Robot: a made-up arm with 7 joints.
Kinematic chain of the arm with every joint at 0, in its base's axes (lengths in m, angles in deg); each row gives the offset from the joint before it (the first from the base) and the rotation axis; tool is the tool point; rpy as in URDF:
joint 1: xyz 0 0 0.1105 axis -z
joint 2: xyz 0 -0.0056 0.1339 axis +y
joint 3: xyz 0 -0.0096 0.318 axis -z
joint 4: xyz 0 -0.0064 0.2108 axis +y
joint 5: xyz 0 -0.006 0.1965 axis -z
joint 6: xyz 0 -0.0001 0.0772 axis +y
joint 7: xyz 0 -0.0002 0.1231 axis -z
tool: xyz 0 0 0 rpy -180 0 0
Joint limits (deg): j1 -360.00..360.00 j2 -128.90..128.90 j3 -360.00..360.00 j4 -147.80..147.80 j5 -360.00..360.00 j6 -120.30..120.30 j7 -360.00..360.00
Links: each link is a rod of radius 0.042 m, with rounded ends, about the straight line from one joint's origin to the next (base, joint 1, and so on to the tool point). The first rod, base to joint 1, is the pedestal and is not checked.
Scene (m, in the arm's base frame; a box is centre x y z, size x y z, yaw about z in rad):
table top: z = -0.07
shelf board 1: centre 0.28 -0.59 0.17 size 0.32 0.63 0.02 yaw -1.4
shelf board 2: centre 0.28 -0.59 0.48 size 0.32 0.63 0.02 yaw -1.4
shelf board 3: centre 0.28 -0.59 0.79 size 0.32 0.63 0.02 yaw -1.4
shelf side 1: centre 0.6 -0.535 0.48 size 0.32 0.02 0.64 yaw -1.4
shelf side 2: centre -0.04 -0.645 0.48 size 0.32 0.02 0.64 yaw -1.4
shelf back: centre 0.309 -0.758 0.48 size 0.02 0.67 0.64 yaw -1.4
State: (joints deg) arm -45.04 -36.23 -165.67 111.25 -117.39 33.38 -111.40
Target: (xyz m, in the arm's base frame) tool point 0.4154 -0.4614 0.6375
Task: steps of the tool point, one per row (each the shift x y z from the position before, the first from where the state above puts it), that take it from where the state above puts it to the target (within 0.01 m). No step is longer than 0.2 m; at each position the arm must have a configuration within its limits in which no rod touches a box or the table.
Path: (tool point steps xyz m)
1: 0.1506 -0.0175 0.0733
2: 0.1514 0.0368 0.0529
3: 0.1301 0.0865 0.0234
4: 0.0654 -0.0474 0.0283
5: 0.0883 -0.0243 0.0291
6: 0.1006 0.0058 0.0300
7: 0.1010 0.0382 0.0307
8: 0.0204 -0.0884 0.0053
9: 0.0100 -0.0878 -0.0053

